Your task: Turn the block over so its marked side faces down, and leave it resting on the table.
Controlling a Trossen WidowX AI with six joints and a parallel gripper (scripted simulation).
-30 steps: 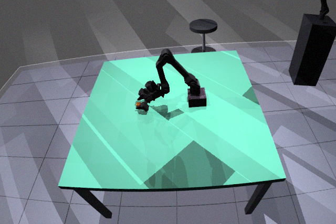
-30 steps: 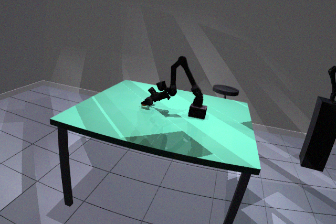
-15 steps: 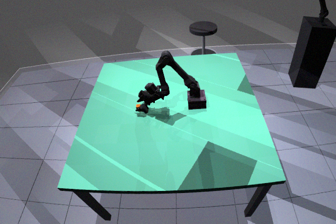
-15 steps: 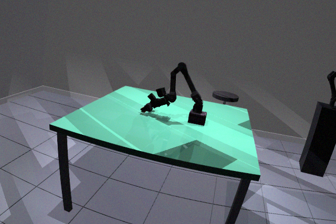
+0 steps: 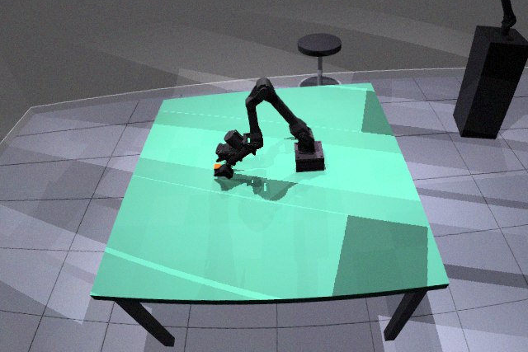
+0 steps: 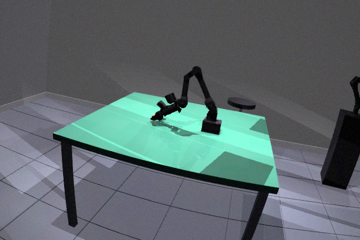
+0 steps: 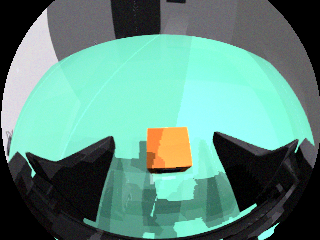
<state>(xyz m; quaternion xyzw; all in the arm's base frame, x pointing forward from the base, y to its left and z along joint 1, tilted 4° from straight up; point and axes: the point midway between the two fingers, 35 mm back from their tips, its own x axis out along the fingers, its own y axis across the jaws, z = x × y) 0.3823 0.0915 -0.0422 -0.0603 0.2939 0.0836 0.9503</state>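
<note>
Now: the orange block 20 mm behind my gripper tip and 10 mm to the right of it.
</note>
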